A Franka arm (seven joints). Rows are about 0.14 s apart.
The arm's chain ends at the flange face. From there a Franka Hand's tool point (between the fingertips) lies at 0.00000 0.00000 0.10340 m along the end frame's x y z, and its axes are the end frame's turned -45 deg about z.
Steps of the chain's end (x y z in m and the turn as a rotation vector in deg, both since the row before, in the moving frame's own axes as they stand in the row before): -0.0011 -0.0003 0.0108 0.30 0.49 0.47; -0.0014 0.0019 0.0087 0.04 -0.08 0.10; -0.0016 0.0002 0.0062 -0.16 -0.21 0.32; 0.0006 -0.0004 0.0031 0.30 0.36 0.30; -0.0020 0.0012 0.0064 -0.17 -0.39 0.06; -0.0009 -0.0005 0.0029 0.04 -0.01 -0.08
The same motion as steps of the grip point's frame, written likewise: 0.0004 -0.0007 0.0108 -0.13 0.56 0.47; -0.0024 0.0002 0.0087 0.08 -0.03 0.10; -0.0017 -0.0011 0.0062 0.04 -0.26 0.32; 0.0015 0.0002 0.0031 -0.04 0.47 0.30; -0.0030 -0.0008 0.0064 0.16 -0.40 0.06; -0.0002 -0.0011 0.0029 0.04 0.02 -0.08
